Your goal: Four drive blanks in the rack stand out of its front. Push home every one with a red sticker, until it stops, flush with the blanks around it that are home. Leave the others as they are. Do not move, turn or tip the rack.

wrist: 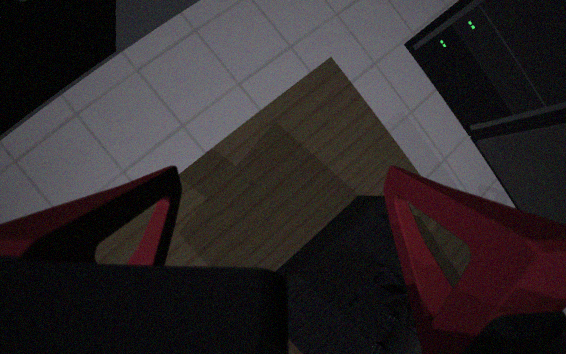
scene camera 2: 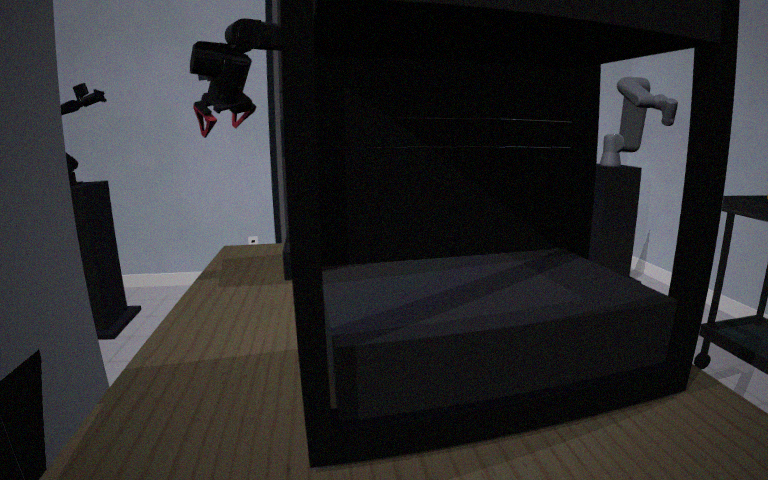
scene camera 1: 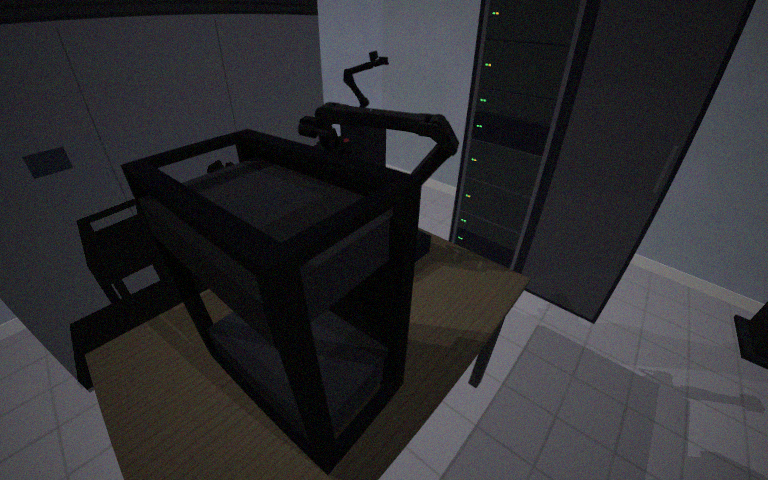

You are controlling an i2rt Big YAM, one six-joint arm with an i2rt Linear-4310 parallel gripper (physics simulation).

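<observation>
The rack is a black open frame [scene camera 1: 294, 339] [scene camera 2: 303, 283] standing upright on the table. A dark grey unit [scene camera 1: 351, 362] [scene camera 2: 509, 362] sits in its bottom, and another grey unit [scene camera 1: 283, 198] is near its top. The drive blanks and their red stickers cannot be made out in any view. My gripper [scene camera 2: 220, 130] [wrist: 282, 177] is open and empty, its red fingers wide apart. It hangs high over the table, left of the rack in scene camera 2, pointing down and touching nothing. In scene camera 1 it is partly hidden behind the rack's top.
The wooden table [scene camera 1: 453, 294] [scene camera 2: 226, 328] [wrist: 300, 105] carries the rack. A dark block-like shape [wrist: 345, 250] shows below the fingers in the wrist view. A tall server cabinet [scene camera 1: 509, 135] [wrist: 500, 75] stands beyond the table. A light grey arm [scene camera 2: 632, 121] and a cart [scene camera 2: 747, 207] stand in the background.
</observation>
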